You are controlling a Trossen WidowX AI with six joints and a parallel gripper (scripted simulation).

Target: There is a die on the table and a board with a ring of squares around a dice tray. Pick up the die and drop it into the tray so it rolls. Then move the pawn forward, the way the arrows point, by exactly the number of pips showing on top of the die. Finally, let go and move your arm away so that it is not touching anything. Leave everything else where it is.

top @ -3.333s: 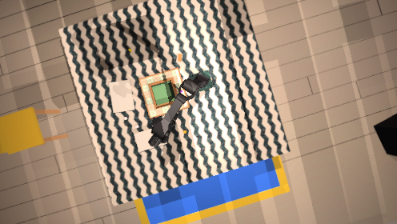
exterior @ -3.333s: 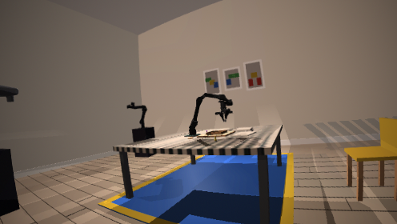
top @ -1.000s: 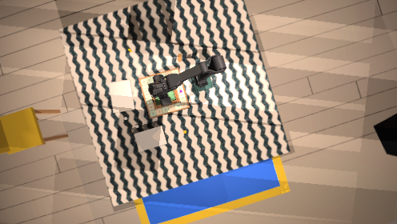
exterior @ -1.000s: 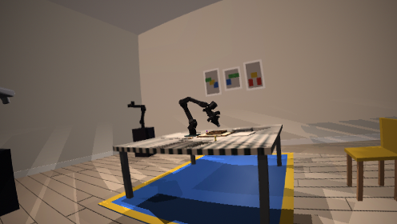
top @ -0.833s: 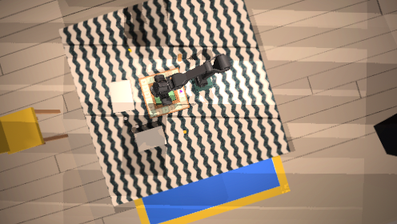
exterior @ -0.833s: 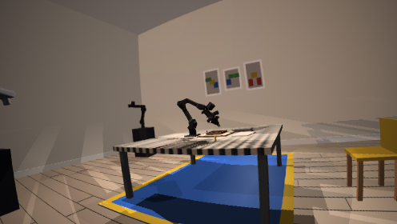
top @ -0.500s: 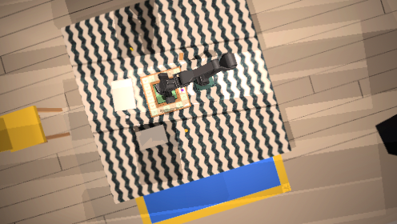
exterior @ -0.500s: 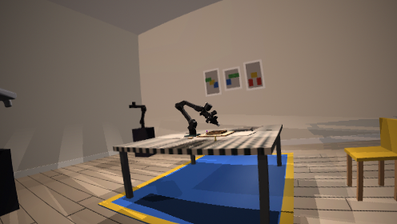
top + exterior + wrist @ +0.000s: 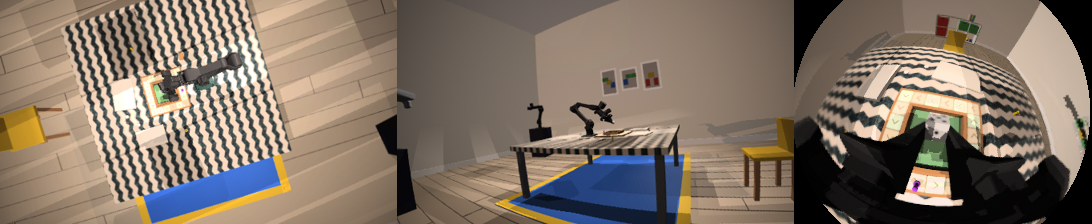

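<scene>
Now: gripper tip right at the white die. From my gripper tip the other things lie so: purple pawn 110 mm behind, 90 mm below, 40 mm to the left.
</scene>
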